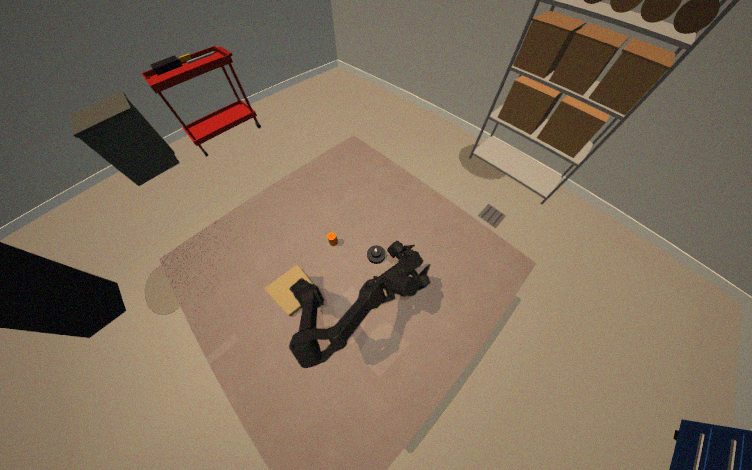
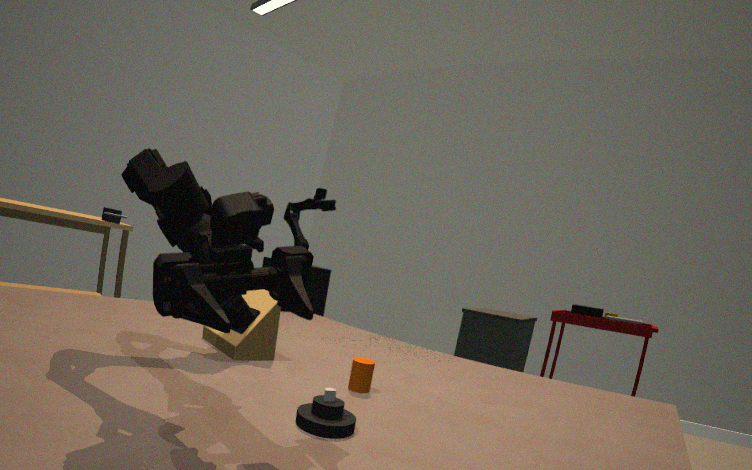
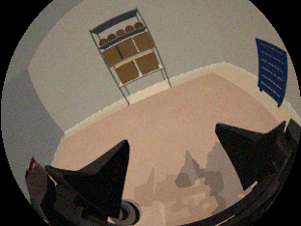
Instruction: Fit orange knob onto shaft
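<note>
Right now the orange knob is 160 mm behind my gripper tip, 370 mm to the left of it and 130 mm below it. Also, from my gripper tip: round black pedestal 70 mm behind, 180 mm to the left, 140 mm below.
</note>
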